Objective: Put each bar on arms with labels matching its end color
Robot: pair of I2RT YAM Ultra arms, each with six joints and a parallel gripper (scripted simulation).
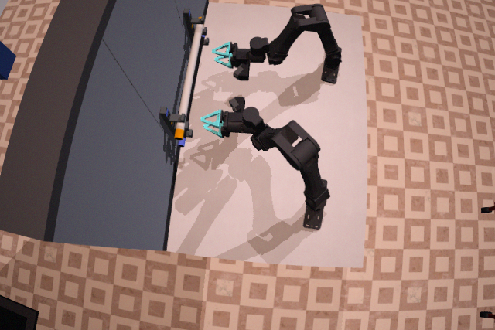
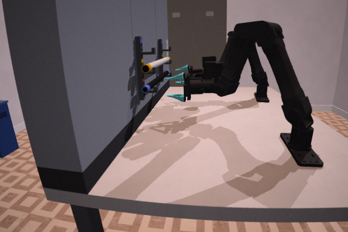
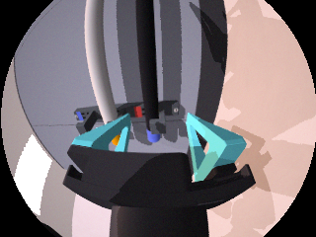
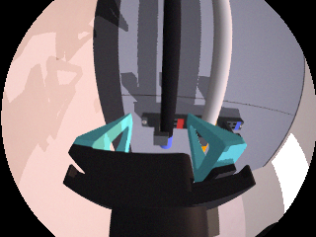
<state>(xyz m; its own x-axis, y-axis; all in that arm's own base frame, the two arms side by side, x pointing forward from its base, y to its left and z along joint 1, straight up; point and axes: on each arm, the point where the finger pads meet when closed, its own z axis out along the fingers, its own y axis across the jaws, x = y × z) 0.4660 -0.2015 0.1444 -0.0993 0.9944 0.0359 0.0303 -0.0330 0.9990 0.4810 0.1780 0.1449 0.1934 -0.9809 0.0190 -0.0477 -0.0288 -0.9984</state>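
Now: the dark metal bar 6 cm ahead of my right hand, 15 cm to the left of it and 1 cm above it. Round my right hand: pale metal bar (5 cm ahead, 14 cm to the left, 9 cm above); then tall grey wall panel (16 cm ahead, 20 cm to the left, 28 cm above).
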